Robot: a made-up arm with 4 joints.
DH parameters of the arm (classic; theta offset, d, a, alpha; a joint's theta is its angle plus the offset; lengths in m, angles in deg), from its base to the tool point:
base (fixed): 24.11 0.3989 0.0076 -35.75
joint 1: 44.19 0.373 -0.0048 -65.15
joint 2: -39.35 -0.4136 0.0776 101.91
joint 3: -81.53 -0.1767 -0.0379 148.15
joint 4: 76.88 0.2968 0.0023 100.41
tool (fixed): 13.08 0.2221 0 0
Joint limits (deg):
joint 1: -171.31..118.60
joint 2: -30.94..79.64
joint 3: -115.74..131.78
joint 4: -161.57..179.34
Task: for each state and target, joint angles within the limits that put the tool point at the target. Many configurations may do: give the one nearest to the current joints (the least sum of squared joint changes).
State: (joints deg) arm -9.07 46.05 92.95 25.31
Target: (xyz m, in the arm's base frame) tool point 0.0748 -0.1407 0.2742
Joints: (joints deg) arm -23.90 69.65 111.69 -14.72
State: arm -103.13 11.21 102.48 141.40
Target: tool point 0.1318 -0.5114 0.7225
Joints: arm -91.70 12.68 131.78 113.25
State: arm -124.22 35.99 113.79 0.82
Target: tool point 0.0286 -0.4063 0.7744
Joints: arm -118.21 3.89 107.14 15.03
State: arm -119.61 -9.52 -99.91 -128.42
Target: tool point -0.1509 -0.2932 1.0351
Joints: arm -127.24 -30.94 -104.64 -143.81
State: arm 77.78 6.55 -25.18 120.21
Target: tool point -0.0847 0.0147 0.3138
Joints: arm 118.60 -15.93 7.93 151.16
